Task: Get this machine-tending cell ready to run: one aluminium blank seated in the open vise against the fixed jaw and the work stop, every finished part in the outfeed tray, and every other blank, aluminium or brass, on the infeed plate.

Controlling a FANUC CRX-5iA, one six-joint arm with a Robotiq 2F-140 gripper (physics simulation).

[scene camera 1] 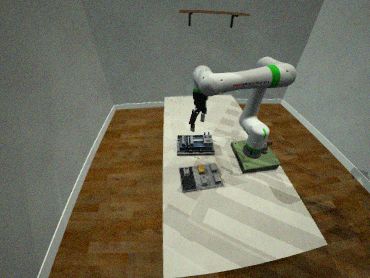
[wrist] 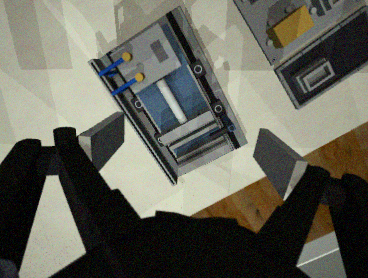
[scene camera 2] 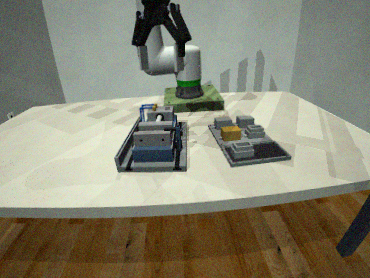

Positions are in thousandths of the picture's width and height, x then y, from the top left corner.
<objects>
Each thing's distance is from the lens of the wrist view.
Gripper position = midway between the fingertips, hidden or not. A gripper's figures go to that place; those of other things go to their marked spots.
my gripper (wrist: 518,487): 19 cm
brass blank (wrist: 787,103): 42 cm
dark outfeed tray (wrist: 914,167): 51 cm
infeed plate (wrist: 700,88): 44 cm
The marked spots on the infeed plate and the dark outfeed tray are 16 cm apart.
</objects>
